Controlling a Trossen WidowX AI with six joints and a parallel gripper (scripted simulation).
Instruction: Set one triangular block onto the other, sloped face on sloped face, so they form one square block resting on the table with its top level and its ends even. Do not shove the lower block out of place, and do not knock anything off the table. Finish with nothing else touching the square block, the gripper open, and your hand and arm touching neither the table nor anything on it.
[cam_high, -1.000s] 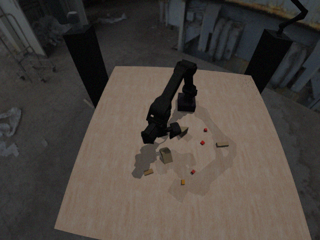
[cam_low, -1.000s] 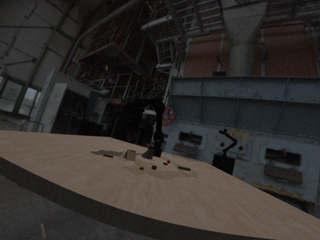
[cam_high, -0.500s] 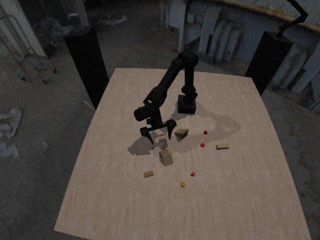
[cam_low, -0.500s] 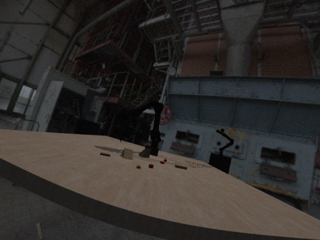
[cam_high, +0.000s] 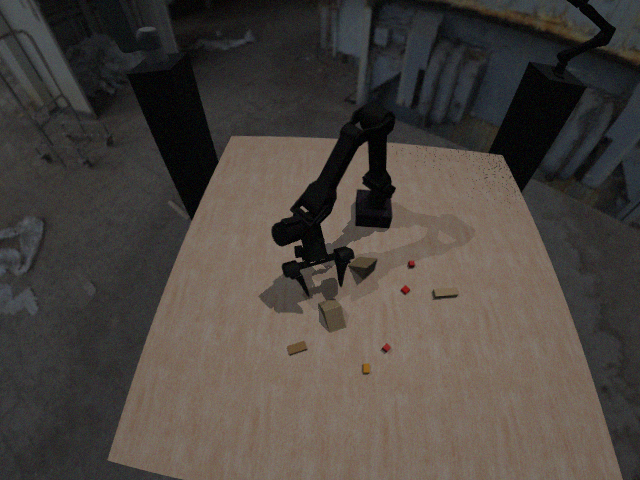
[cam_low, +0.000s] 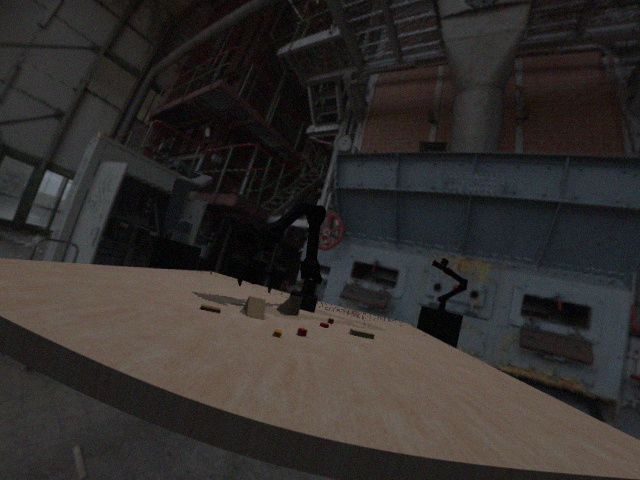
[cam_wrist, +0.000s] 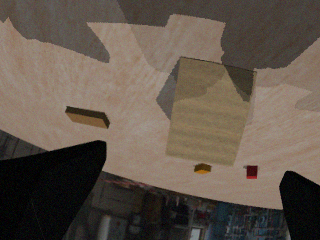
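My gripper tip is 4 cm short of the triangular block, 2 cm to the right of it and 4 cm above it. The rest, counted from my gripper tip: tan flat block (3 cm behind, 36 cm to the left, 6 cm below); then brown flat block (14 cm ahead, 7 cm to the right, 6 cm below); then small yellow cube (19 cm ahead, 11 cm to the left, 6 cm below).
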